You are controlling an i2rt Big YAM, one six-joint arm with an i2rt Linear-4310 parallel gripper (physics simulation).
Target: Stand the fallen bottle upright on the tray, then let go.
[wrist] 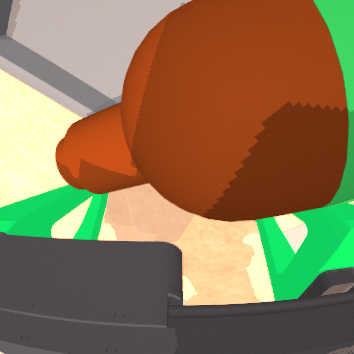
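Places are measured from the arm's base along level axes (x left, y back, z up), in millimetres.
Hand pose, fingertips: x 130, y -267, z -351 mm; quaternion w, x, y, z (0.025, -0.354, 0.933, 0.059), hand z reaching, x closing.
Note:
After its pixels a point has its place.
The brown bottle (235, 115) fills the upper right of the wrist view, very close to the camera. It is on its side, with its neck pointing left and a green label at the right edge. Part of the grey tray (50, 70) @[x 223, y -276, z -349 mm] shows at the upper left, and the neck reaches out past its rim. My gripper (178, 178) @[x 130, y -267, z -350 mm] is open, with its green fingers spread wide below the bottle in the view. The bottle's body and neck cover the fingertips. The bottle's base is outside the view.
The light tan table top (220, 270) @[x -12, y -182, z -363 mm] shows between the fingers and at the left edge, with bright patches and shadows on it. The tray's rim runs slantwise from the left edge to behind the bottle's neck.

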